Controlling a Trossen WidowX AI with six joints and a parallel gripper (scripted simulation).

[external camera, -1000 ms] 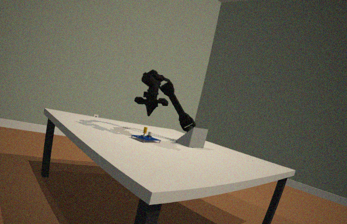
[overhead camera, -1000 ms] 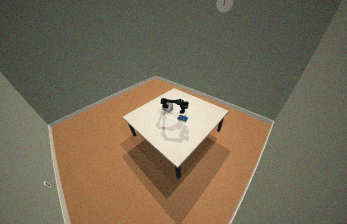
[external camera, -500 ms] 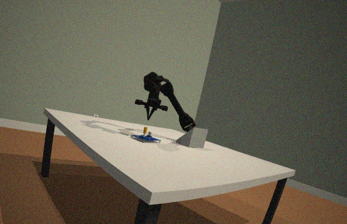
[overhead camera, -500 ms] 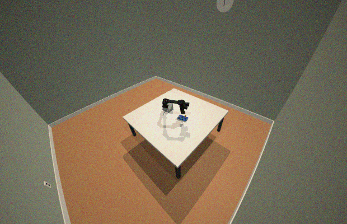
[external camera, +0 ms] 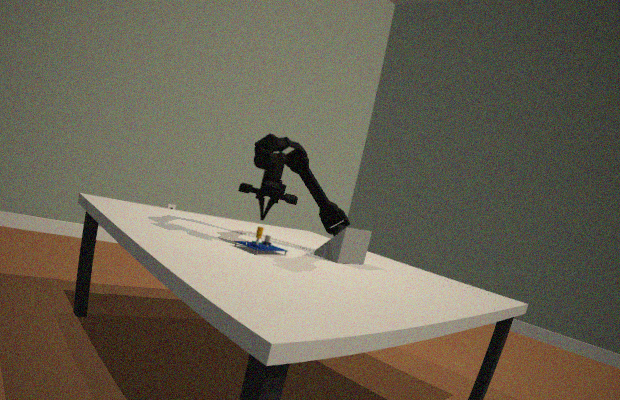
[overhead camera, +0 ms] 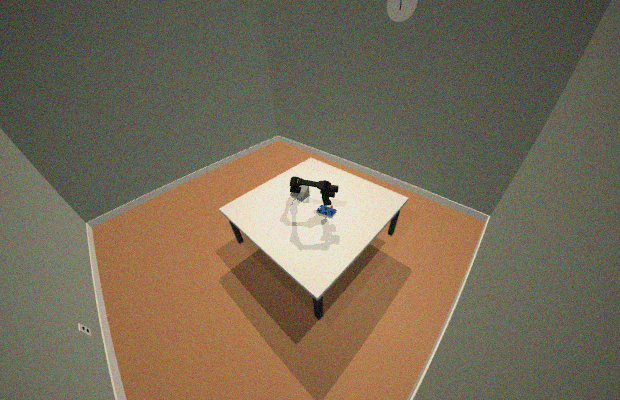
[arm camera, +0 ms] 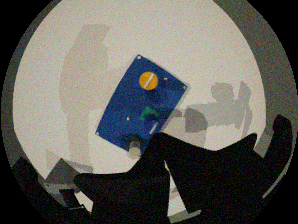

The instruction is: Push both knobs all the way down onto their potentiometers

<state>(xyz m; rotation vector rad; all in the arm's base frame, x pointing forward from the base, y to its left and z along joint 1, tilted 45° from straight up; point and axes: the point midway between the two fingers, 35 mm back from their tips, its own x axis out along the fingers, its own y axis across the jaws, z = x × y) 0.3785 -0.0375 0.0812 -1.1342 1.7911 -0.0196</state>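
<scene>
My gripper tip is now 40 mm short of the yellow knob, 40 mm to the right of it and 30 mm above it.
</scene>
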